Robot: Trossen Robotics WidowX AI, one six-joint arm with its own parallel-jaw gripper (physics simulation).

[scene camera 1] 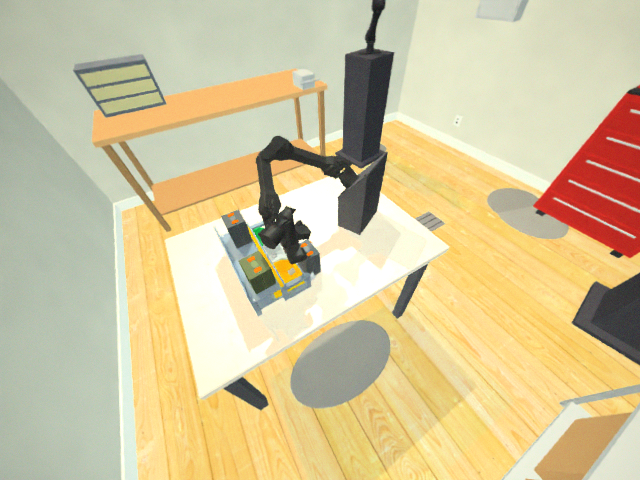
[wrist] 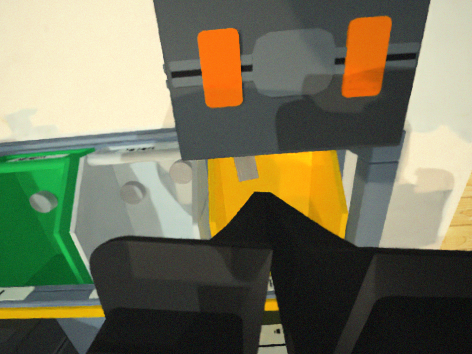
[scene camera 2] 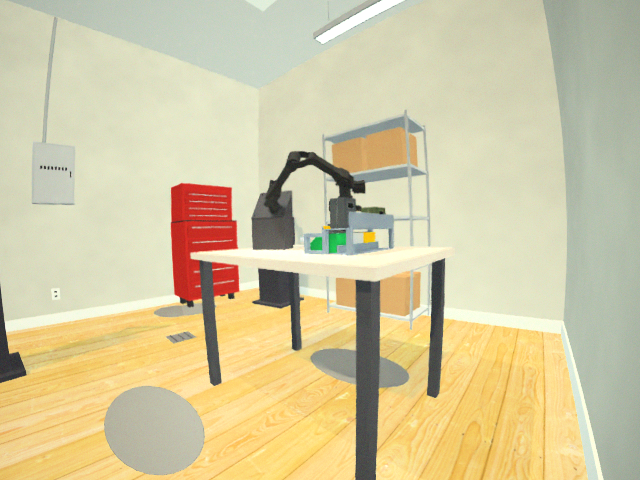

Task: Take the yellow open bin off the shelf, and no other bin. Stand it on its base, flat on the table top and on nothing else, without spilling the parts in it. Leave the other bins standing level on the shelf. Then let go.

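Places are measured from the arm's base along level axes (x ahead, y left, z up), in centimetres.
Where they show: gripper, between the fingertips: (wrist: 261, 200); arm's base, origin of its link: (scene camera 1: 353, 182) (scene camera 2: 274, 208).
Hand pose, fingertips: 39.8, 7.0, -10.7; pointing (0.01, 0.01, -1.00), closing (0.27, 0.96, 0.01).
Observation:
Things, the pixels of their top centre, and the offset from my fingertips, as dx, dy, dz.
- yellow open bin, centre of its top: (wrist: 278, 237) (scene camera 1: 282, 270) (scene camera 2: 357, 232) +5.7, +0.7, -3.7
- grey block-shaped part, centre of its top: (wrist: 245, 166) +1.4, -0.7, -9.4
- white-grey bin, centre of its top: (wrist: 138, 248) (scene camera 1: 270, 252) +4.3, -10.4, -3.7
- green bin, centre of its top: (wrist: 10, 254) (scene camera 2: 330, 233) +2.6, -21.5, -3.7
- dark grey case with orange latches, centre of its top: (wrist: 293, 64) (scene camera 1: 306, 249) -5.7, +2.0, +1.4
- olive case, centre of its top: (scene camera 1: 254, 264) (scene camera 2: 373, 207) +14.5, -0.3, +8.1
- dark case, centre of its top: (scene camera 2: 342, 198) (scene camera 1: 232, 218) +10.0, -23.2, +10.6
The yellow open bin (scene camera 1: 287, 270) (scene camera 2: 369, 237) (wrist: 310, 185) sits level at the end of the low grey-blue shelf (scene camera 1: 267, 299) (scene camera 2: 349, 240) (wrist: 371, 205). A grey block-shaped part (wrist: 246, 169) shows in it. My gripper (scene camera 1: 299, 258) (wrist: 261, 200) is shut and empty, pointing down above the yellow bin. In the wrist view its fingers hide the bin's near part. A white-grey bin (wrist: 145, 220) and a green bin (scene camera 2: 337, 240) (wrist: 30, 235) stand beside it on the shelf. In scene camera 2 the fingertips are hidden.
A dark grey case with orange latches (scene camera 1: 311, 259) (wrist: 292, 117) stands at the yellow bin's front and overlaps its edge in the wrist view. An olive case (scene camera 1: 256, 271) (scene camera 2: 374, 210) and another dark case (scene camera 1: 236, 228) (scene camera 2: 339, 212) sit on the shelf unit's upper part.

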